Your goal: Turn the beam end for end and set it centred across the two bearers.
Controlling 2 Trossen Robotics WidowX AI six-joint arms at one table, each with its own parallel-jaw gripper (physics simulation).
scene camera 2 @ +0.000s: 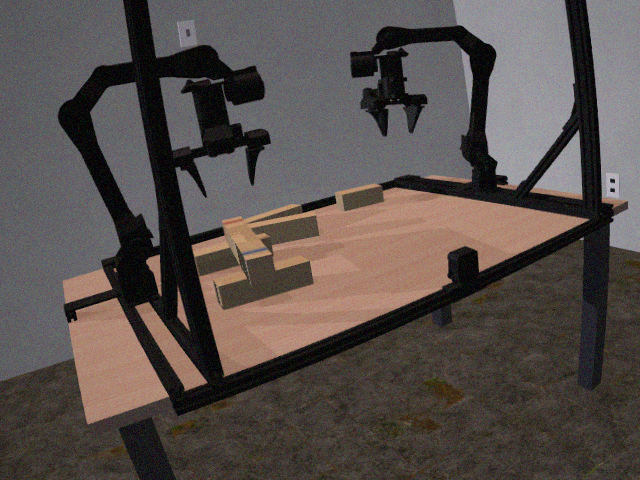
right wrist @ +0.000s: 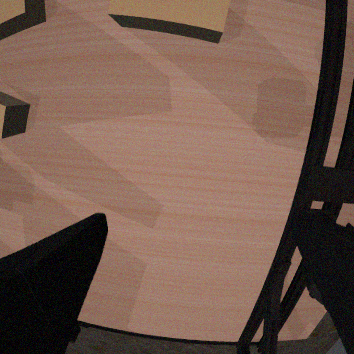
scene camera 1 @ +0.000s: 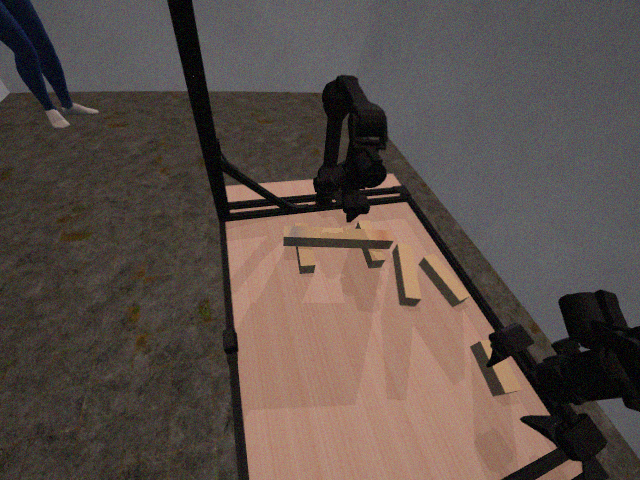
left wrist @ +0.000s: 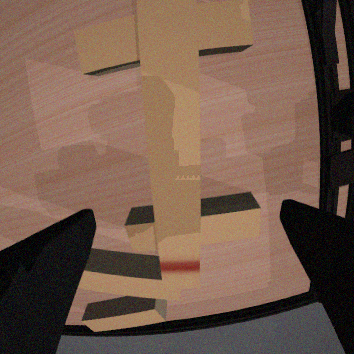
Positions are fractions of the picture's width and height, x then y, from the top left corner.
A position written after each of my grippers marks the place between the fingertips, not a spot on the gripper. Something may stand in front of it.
Note:
My left gripper (scene camera 2: 0.36, 0.40) is open and holds nothing. Also in view: a beam (scene camera 1: 0.47, 0.49). My right gripper (scene camera 1: 0.79, 0.82) is open and holds nothing.
The beam shows as well in scene camera 2 (scene camera 2: 0.40, 0.54) and in the left wrist view (left wrist: 0.48, 0.13). My left gripper also shows in scene camera 1 (scene camera 1: 0.54, 0.44) and in the left wrist view (left wrist: 0.53, 0.61). My right gripper shows as well in scene camera 2 (scene camera 2: 0.62, 0.28) and in the right wrist view (right wrist: 0.57, 0.63). The right wrist view does not show the beam: it is out of frame.

